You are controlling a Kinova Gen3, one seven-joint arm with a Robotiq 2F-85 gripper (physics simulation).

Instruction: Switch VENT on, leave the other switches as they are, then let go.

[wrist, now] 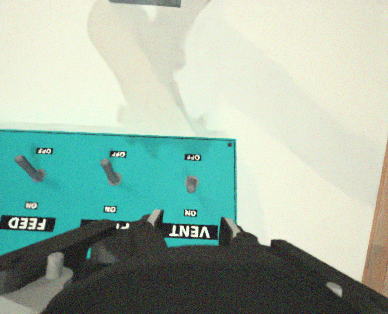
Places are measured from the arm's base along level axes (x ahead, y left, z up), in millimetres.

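Pixels of known places: gripper, fingertip midpoint: (191,225).
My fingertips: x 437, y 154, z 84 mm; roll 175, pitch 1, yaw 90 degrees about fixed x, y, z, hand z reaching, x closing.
Note:
For each thing: its top centre in the pictures, then the offset to it from my fingertips. "pt": a spot on its surface instead. Level surfaces: height alone.
- teal switch panel, its level: 153 mm down
- VENT switch, middle of its top: (191,188) 6 mm back, 3 mm right, 111 mm down
- OFF label, surface spot: (193,157) pt 42 mm back, 5 mm right, 174 mm down
- FEED switch, middle of its top: (16,168) 0 mm ahead, 243 mm right, 120 mm down
- middle switch, middle of its top: (103,172) 9 mm back, 124 mm right, 120 mm down
- VENT name label, middle of its top: (189,232) 64 mm ahead, 3 mm left, 133 mm down
- pale surface, its level: 246 mm down
The teal switch panel (150,195) lies across the lower left of the wrist view, its lettering upside down. The VENT switch (191,185) is at its right end, its short-looking lever tipped toward the ON label (190,213) and away from the OFF label (193,157). The FEED switch (30,168) and the middle switch (110,172) both lean toward their OFF labels. The middle switch's name is mostly hidden by the gripper. My gripper (191,225) is partly open and empty, its fingertips apart at either side of the VENT name label (190,231), clear of the VENT lever in the picture.
A pale surface (300,90) surrounds the panel, with the arm's shadow across it. A dark grey edge (150,2) shows at the top. A wooden strip (377,225) runs along the right side.

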